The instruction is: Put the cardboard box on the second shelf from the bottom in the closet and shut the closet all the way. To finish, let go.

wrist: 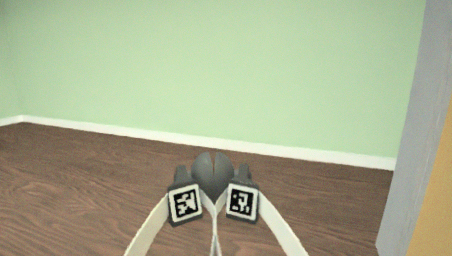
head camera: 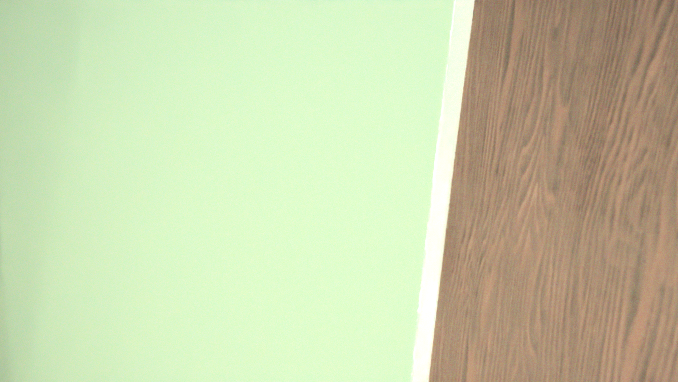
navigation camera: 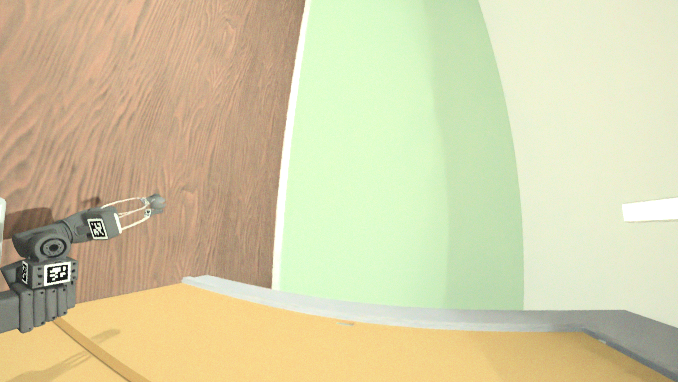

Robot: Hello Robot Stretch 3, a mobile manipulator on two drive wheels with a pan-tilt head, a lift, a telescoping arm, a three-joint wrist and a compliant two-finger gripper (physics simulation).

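Frame: origin at the robot's base, x left, y ahead, z down, level; millimetres.
Seen in the pictures: gripper, fingertip midpoint: (navigation camera: 164, 201).
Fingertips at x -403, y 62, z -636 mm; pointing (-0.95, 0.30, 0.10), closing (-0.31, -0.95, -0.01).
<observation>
A point is followed by its place in that frame.
My gripper (navigation camera: 157, 204) {x -403, y 62, z -636 mm} (wrist: 212, 169) {x -403, y 62, z -636 mm} is shut, its two grey fingertips together with no object between them. It is above the wood floor in the navigation view, to the side of the closet. The closet (navigation camera: 320, 350) {x -654, y -411, z -1029 mm} (wrist: 437, 200) shows as yellow panels with a grey-blue edge, along the bottom of the navigation view and at the right edge of the wrist view. A raised strip runs along its yellow face near the lower left of the navigation view. The cardboard box and the shelves do not show in these views.
A green wall (head camera: 250, 190) {x -2095, y 186, z -910 mm} (navigation camera: 370, 150) {x -2139, y 668, z -1004 mm} (wrist: 215, 65) with a white baseboard (head camera: 440, 200) {x -2084, y 212, z -45 mm} (navigation camera: 287, 150) {x -2130, y 718, z -62 mm} (wrist: 200, 140) stands beyond the brown wood floor (head camera: 560, 200) {x -1421, y 137, z 0 mm} (navigation camera: 200, 125) {x -991, y 596, z -1 mm} (wrist: 90, 190). A white bar (navigation camera: 650, 209) {x -715, y 61, z -2078 mm} shows at the right of the navigation view.
</observation>
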